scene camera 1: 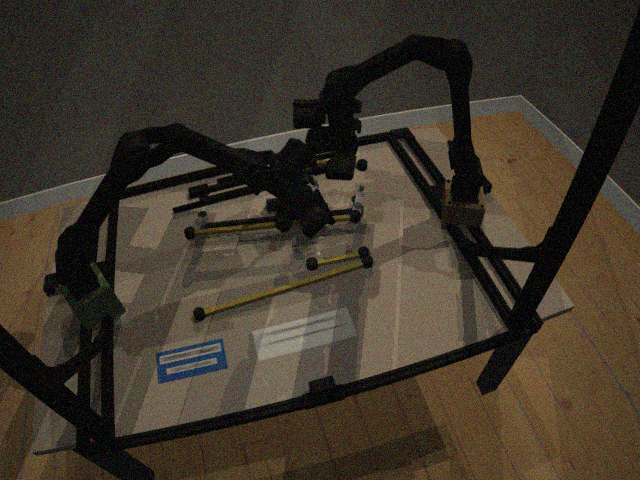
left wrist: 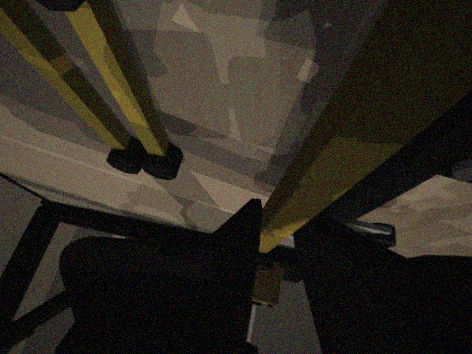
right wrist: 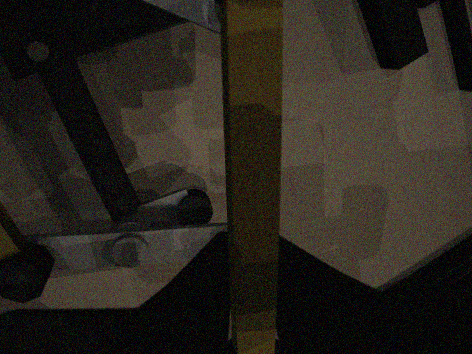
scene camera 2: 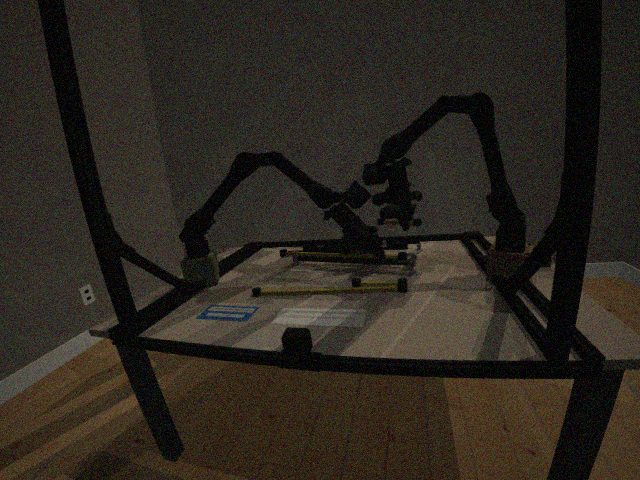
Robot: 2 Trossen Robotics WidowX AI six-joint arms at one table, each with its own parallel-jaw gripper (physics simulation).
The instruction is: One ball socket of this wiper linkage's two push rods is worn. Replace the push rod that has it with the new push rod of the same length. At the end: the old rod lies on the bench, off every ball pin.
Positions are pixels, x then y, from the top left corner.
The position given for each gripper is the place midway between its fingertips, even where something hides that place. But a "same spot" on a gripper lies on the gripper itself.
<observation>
right gripper: scene camera 1; right wrist 243, 242; scene camera 2; not seen in the left wrist view (out of frame)
wiper linkage: scene camera 1; left wrist 432, 152; right wrist 174, 227; scene camera 2
same spot on wiper linkage: [scene camera 1: 201, 222] = [scene camera 2: 295, 251]
same spot on right gripper: [scene camera 1: 351, 155] = [scene camera 2: 404, 206]
</observation>
